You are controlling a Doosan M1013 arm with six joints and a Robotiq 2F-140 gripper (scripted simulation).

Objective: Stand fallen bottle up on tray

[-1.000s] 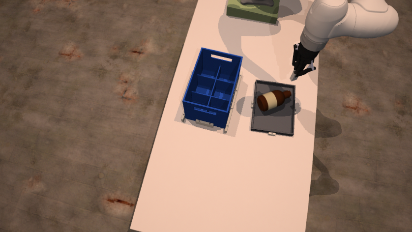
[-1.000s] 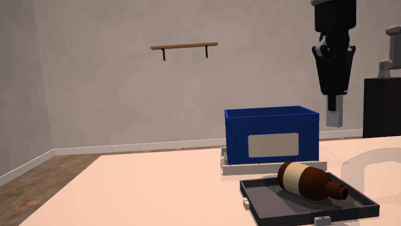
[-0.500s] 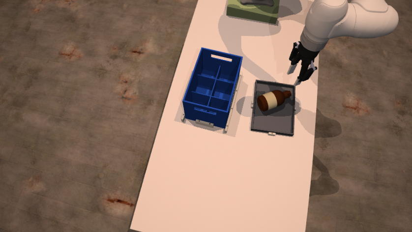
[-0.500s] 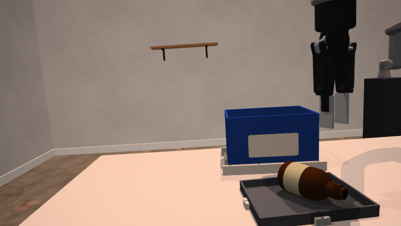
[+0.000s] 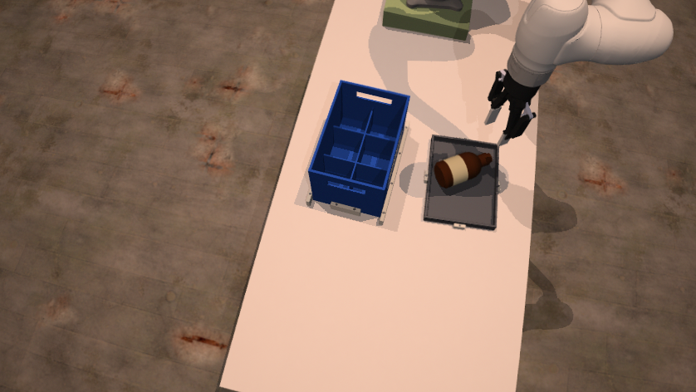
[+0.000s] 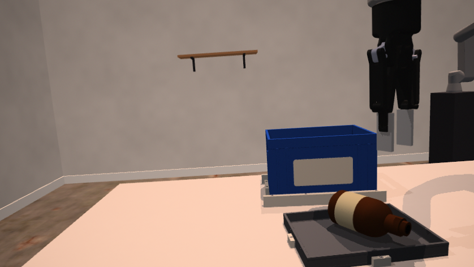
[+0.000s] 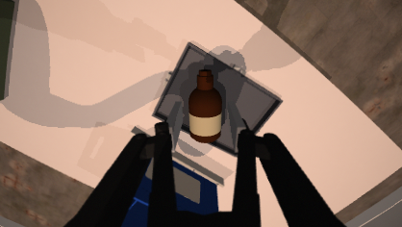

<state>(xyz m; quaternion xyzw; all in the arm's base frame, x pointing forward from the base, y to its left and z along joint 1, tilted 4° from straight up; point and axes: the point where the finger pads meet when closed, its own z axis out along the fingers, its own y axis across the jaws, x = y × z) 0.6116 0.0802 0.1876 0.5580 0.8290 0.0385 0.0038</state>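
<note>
The brown bottle lies 2 cm ahead of my hand, 5 cm to the right of it and 18 cm below it. Round my hand: blue crate: 33 cm to the right, 13 cm below; dark grey tray: 5 cm ahead, 5 cm to the right, 20 cm below.
</note>
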